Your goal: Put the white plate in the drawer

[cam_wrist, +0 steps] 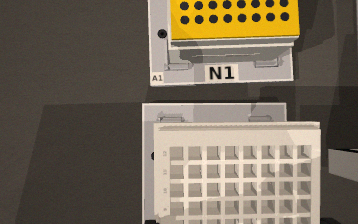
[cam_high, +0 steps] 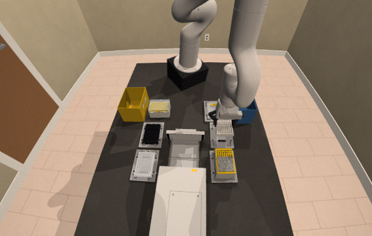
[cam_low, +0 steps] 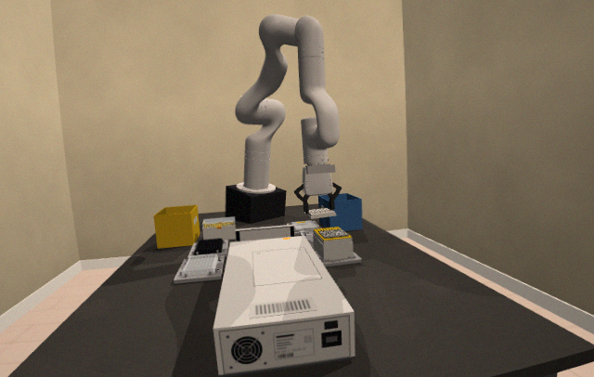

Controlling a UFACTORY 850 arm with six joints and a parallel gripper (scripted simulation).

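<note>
My hand is 180 mm to the left of the drawer, 150 mm short of it and 70 mm above it. The rest, counted from my hand: nest (100 mm below); then yellow tip box (170 mm ahead, 60 mm below); then white well plate (10 mm below).
</note>
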